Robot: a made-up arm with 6 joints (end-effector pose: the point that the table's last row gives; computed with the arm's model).
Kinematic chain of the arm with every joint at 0, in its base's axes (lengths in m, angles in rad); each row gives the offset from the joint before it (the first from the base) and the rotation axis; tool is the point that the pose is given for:
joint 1: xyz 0 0 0.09 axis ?
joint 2: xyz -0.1 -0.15 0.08 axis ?
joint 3: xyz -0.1 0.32 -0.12 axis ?
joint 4: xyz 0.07 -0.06 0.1 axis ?
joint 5: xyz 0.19 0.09 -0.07 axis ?
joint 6: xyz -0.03 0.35 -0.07 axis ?
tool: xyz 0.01 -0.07 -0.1
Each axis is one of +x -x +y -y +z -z.
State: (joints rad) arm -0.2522 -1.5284 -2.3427 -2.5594 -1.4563 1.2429
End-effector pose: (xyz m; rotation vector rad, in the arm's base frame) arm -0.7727 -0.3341 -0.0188 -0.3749 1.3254 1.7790
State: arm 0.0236 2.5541 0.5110 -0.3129 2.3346 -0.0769
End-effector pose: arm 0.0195 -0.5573 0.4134 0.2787 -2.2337 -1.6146
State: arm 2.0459 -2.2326 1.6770 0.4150 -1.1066 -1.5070
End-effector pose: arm -0.1232 0.0027 0.3204 1.9660 1.3611 -1.4296
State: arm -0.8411 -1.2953 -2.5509 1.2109 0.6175 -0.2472
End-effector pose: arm -0.3014 -0.3465 -0.2388 -1.7234 0.1434 -0.8758
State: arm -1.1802 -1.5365 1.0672 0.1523 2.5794 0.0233
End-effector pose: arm -0.6541 -0.1728 0.1806 1.8773 0.4576 1.9380
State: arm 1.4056 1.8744 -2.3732 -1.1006 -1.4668 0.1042
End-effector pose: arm 0.5457 -0.0766 0.4435 0.1359 -0.8093 -0.8212
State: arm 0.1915 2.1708 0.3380 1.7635 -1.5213 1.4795
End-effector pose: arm 0.3064 -0.3496 -0.1900 -1.2370 -0.6278 0.9421
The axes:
joint 1: -x
joint 2: -z
joint 3: -x
joint 4: +z
joint 5: +x
joint 6: -y

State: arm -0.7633 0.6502 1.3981 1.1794 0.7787 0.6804
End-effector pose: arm -0.0396 0.5266 0.1574 0.5850 0.4387 0.2196
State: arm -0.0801 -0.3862 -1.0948 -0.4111 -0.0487 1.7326
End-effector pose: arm 0.0667 0.3665 0.2219 0.7147 -1.1434 -0.8326
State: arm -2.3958 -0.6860 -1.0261 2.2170 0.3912 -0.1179
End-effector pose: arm -0.6065 0.3247 0.0722 -0.4128 2.4988 -0.5065
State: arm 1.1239 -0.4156 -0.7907 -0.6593 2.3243 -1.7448
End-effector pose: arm -0.1253 -0.0090 0.2353 1.5762 0.8445 1.2013
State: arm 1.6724 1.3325 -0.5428 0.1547 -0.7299 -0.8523
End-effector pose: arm 0.4788 -0.1808 0.1478 -1.0491 -0.4008 -1.4811
